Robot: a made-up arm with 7 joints.
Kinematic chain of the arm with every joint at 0, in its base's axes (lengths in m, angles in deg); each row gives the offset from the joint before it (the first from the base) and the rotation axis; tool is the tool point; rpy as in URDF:
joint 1: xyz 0 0 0.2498 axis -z
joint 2: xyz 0 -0.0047 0.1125 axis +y
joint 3: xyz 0 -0.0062 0.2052 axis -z
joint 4: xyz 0 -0.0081 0.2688 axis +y
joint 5: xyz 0 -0.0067 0.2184 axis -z
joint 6: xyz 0 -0.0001 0.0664 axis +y
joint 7: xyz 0 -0.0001 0.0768 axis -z
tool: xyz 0 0 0 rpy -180 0 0
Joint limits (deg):
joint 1: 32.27..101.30
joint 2: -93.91..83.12
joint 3: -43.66..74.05
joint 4: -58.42..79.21
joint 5: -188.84..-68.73
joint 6: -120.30..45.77
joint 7: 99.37..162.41
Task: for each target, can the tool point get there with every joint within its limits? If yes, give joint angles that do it. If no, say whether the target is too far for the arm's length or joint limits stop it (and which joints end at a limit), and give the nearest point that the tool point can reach.
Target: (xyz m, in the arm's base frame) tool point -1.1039 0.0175 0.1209
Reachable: no: too far | nearest point -0.7159 0.1789 0.1828 | short by 0.425 m
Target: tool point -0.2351 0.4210 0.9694
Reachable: yes | joints 61.80 -22.57 13.56 -44.74 -143.66 -45.58 137.32
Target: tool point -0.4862 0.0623 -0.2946
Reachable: no: joint limits stop it (at a limit: joint 1, joint 2, joint 4, joint 6) | nearest point -0.5490 0.2214 0.0188 | short by 0.357 m
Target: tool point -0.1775 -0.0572 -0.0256
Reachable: no: joint limits stop it (at a limit: joint 1, joint 2, joint 4) | nearest point -0.2117 -0.4515 0.1367 | short by 0.428 m
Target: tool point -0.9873 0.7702 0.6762
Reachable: no: too far | nearest point -0.6394 0.4988 0.5656 | short by 0.455 m
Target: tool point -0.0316 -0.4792 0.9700
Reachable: yes | joints 77.68 38.39 56.56 11.06 -118.70 -77.52 122.84
